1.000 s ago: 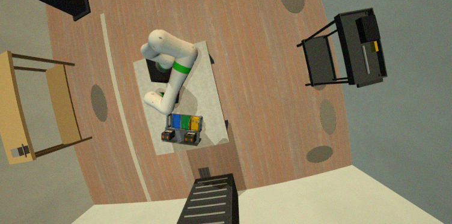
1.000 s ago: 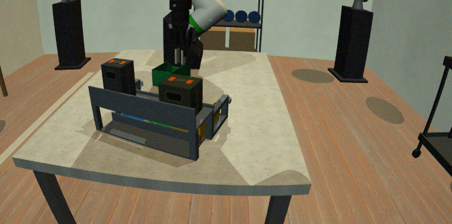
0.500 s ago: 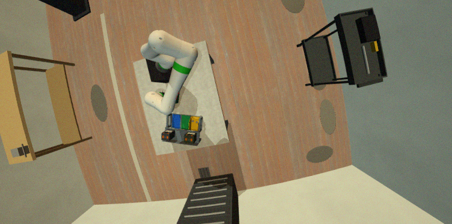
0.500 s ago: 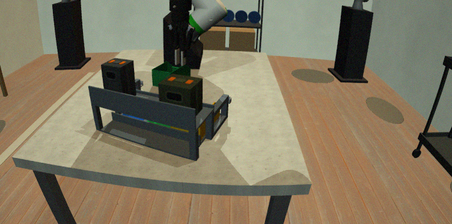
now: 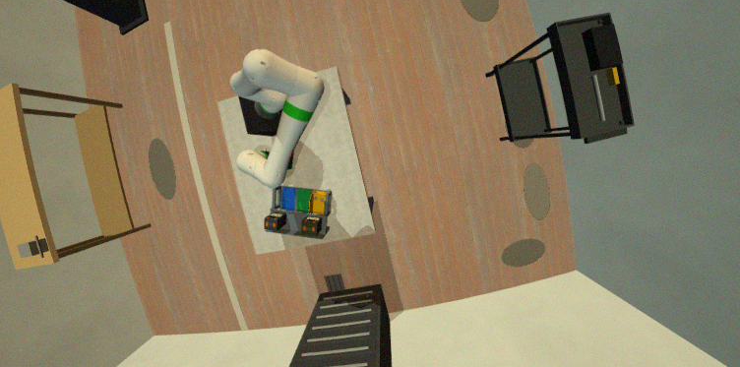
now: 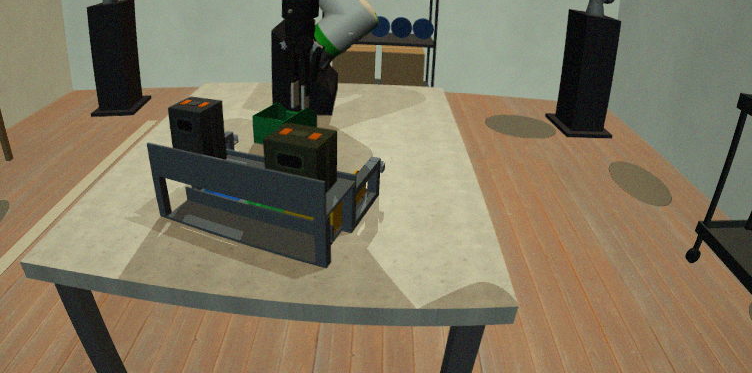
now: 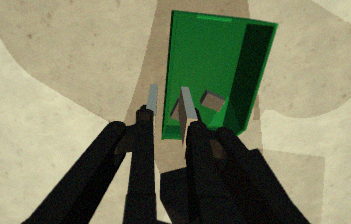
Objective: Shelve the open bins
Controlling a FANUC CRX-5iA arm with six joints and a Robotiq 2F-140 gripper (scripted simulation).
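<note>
My hand is 80 mm above the green bin, 40 mm to the left of it and 20 mm past it. Also, from my hand: yellow bin: 360 mm ahead, 80 mm below, 70 mm to the left.
</note>
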